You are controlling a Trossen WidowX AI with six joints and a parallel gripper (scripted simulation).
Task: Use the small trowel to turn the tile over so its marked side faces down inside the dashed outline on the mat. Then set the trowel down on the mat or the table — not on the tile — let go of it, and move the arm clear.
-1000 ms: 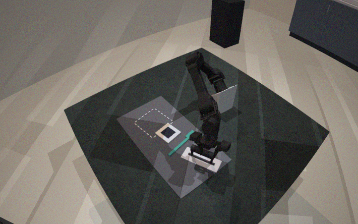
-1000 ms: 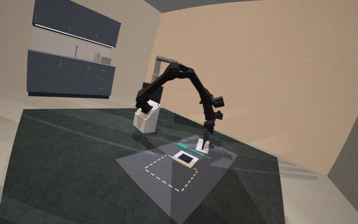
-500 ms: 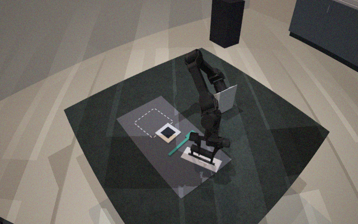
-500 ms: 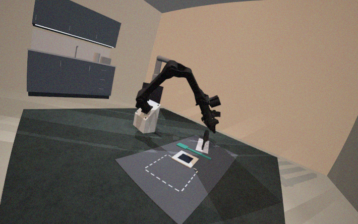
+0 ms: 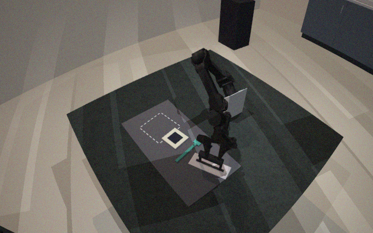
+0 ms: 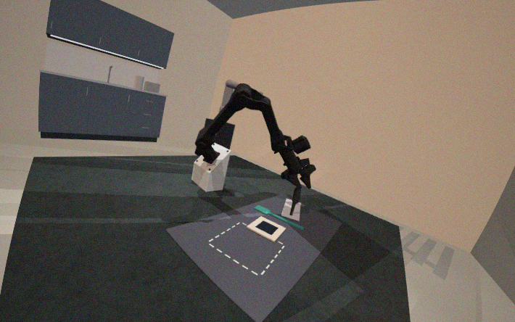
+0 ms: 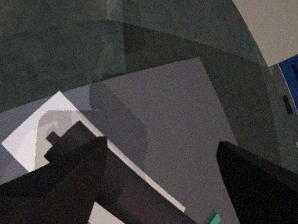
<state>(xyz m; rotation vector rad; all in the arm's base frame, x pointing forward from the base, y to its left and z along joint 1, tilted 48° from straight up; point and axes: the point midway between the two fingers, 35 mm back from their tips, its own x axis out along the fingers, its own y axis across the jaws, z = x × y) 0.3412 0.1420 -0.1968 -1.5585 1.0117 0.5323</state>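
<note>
Right now the trowel is 7 cm below my gripper tip, 5 cm to the right of it and 1 cm behind it. From my gripper tip the other things lie so: grey mat: 24 cm to the right, 12 cm below, 4 cm ahead; teal flat tool: 17 cm to the right, 10 cm below, 2 cm behind; tile: 27 cm to the right, 10 cm below, 2 cm ahead.
</note>
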